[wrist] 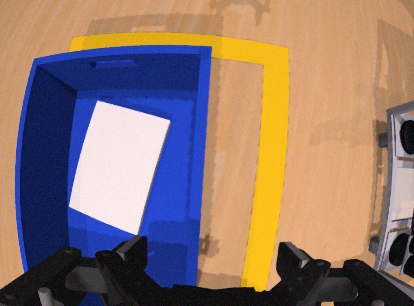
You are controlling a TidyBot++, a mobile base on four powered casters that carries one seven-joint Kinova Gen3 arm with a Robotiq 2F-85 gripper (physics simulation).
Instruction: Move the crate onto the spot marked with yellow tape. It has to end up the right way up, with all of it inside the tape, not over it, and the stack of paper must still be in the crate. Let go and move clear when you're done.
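Places are measured from the arm's base along level axes (x ahead, y left, z up), in metres.
Pixels of known places: gripper, between the fingertips: [212, 254].
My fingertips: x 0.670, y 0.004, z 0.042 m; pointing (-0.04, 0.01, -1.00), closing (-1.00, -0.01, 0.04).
Behind a point stands the place of what it marks.
The blue crate [206, 125] @[x 0.679, y -0.118, z -0.176 m] stands the right way up on the wooden floor in the left half of the wrist view. Its near end is cut off by the view. A white stack of paper [120, 167] @[x 0.881, y -0.037, z -0.354 m] lies flat and slightly turned on its bottom. The yellow tape [275, 125] @[x 0.492, y -0.173, z -0.396 m] shows beyond the crate's far side and to its right, with a gap on the right. The crate's far rim overlaps the far strip in this view. The left strip is hidden, so I cannot tell if the base is over it. My gripper [212, 254] @[x 0.670, y 0.004, z 0.043 m] is open and empty, with its fingers apart at the crate's right rim.
A grey-framed object [386, 220] with black round parts stands at the right edge, past the tape. Shadows fall on the wooden floor [330, 200] @[x 0.304, y 0.026, z -0.396 m] around the crate and the tape.
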